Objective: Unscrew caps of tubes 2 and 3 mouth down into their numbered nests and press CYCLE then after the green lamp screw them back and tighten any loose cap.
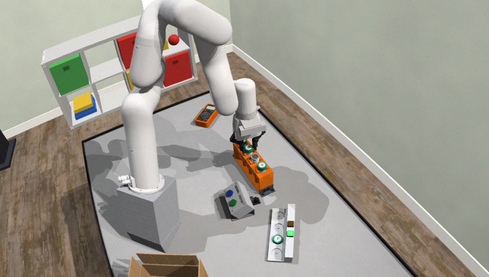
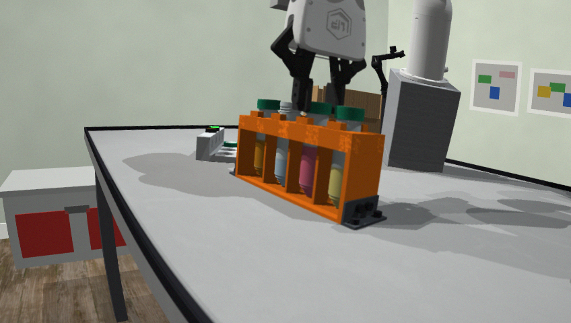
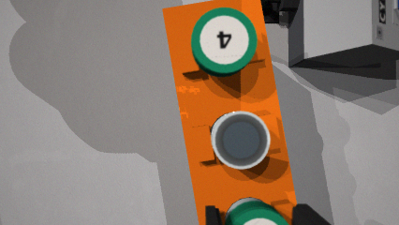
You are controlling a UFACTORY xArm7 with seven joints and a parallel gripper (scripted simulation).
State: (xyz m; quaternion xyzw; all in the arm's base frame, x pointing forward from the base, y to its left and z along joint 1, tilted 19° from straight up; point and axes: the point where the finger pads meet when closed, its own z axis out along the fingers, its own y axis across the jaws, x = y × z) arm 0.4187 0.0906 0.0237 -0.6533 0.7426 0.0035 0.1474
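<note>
Right now my hand is 10 mm above the cap 2. Also, from my hand: cap 4 (100 mm to the right, 20 mm below, 10 mm ahead); then tube 3 threaded neck (50 mm to the right, 10 mm below); then cap 1 (50 mm to the left, 20 mm below).
</note>
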